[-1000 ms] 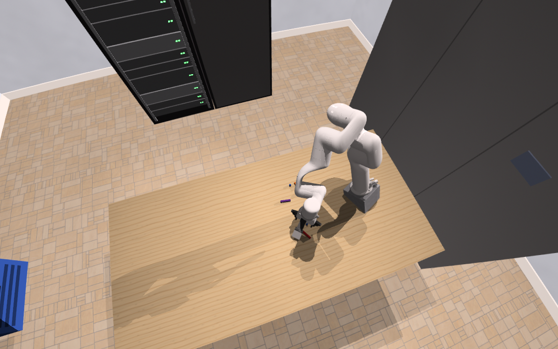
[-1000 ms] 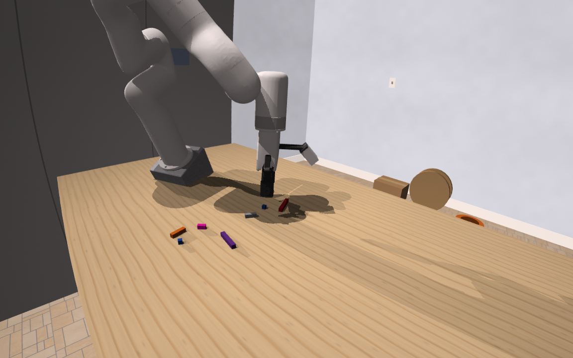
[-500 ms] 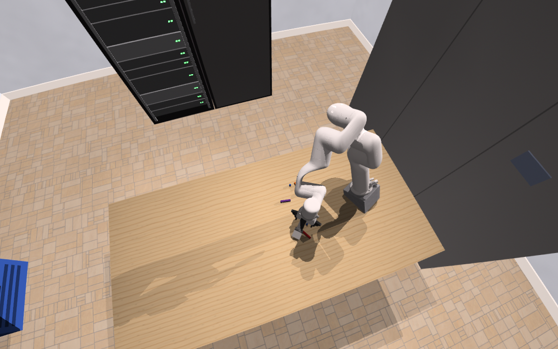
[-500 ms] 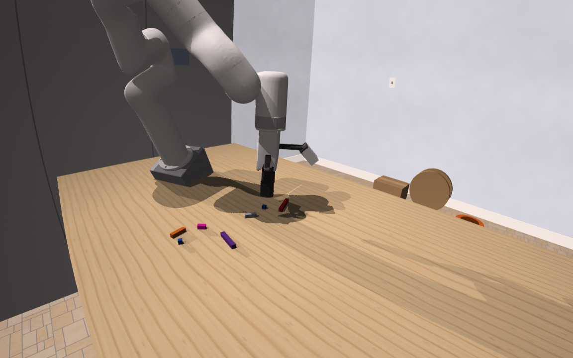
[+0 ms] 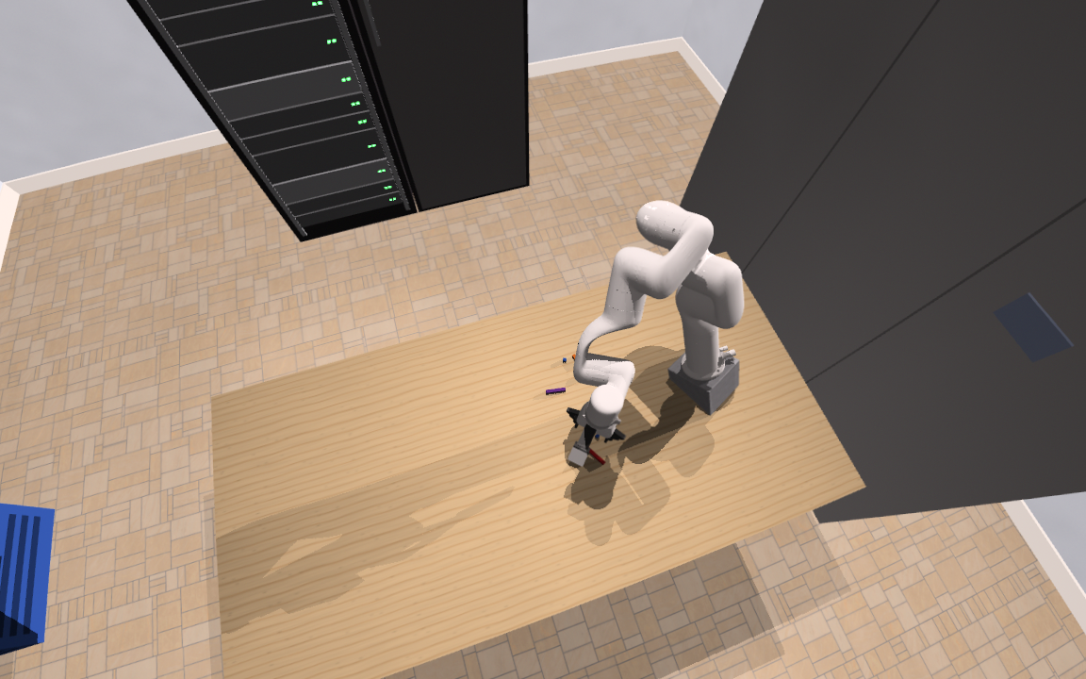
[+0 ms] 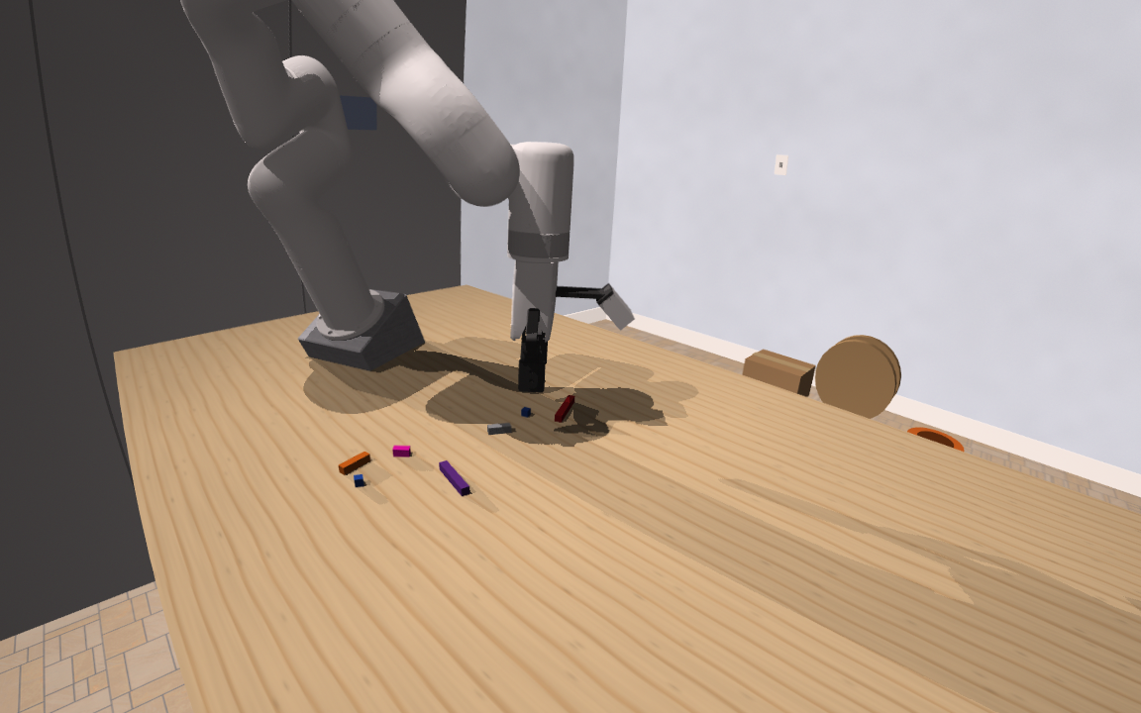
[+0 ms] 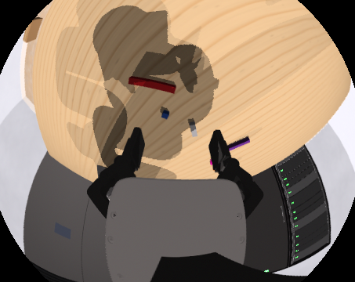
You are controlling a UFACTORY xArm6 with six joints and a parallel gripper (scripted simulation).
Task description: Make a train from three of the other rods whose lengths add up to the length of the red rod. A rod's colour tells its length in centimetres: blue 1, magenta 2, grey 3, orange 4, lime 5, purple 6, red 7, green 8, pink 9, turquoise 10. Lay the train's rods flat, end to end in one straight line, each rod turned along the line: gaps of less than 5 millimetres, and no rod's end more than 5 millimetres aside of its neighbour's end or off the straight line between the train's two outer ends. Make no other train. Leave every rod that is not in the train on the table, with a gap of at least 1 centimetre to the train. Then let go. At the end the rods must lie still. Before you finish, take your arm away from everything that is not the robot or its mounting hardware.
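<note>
Now: hand 70 mm above the red rod and 60 mm to the right of it. From my hand the other things lie so: purple rod 160 mm to the right, 70 mm below, 70 mm ahead; magenta rod 180 mm to the right, 70 mm below, 20 mm behind; grey rod 70 mm below, 50 mm to the right.
</note>
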